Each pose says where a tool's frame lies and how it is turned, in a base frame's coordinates. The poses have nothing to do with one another.
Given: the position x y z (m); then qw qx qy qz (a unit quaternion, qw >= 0).
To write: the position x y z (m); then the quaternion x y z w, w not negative. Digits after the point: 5 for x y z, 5 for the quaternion.
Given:
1: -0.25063, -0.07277, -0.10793, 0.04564, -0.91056, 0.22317, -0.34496
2: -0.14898, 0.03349, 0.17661, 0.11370, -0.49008, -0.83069, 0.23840
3: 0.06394, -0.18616, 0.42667, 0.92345, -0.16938, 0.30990, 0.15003
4: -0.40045, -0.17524, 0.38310, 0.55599, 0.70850, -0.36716, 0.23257
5: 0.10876, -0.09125, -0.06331, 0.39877, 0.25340, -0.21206, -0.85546
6: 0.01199, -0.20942, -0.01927, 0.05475, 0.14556, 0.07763, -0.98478
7: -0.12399, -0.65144, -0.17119, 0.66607, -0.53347, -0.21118, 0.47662
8: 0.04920, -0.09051, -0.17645, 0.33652, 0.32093, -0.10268, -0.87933
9: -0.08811, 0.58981, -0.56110, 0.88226, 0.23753, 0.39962, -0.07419
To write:
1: -0.25063, -0.07277, -0.10793, -0.91056, 0.22317, -0.34496, 0.04564
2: -0.14898, 0.03349, 0.17661, -0.49008, -0.83069, 0.23840, 0.11370
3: 0.06394, -0.18616, 0.42667, -0.16938, 0.30990, 0.15003, 0.92345
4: -0.40045, -0.17524, 0.38310, 0.70850, -0.36716, 0.23257, 0.55599
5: 0.10876, -0.09125, -0.06331, 0.25340, -0.21206, -0.85546, 0.39877
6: 0.01199, -0.20942, -0.01927, 0.14556, 0.07763, -0.98478, 0.05475
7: -0.12399, -0.65144, -0.17119, -0.53347, -0.21118, 0.47662, 0.66607
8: 0.04920, -0.09051, -0.17645, 0.32093, -0.10268, -0.87933, 0.33652
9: -0.08811, 0.58981, -0.56110, 0.23753, 0.39962, -0.07419, 0.88226
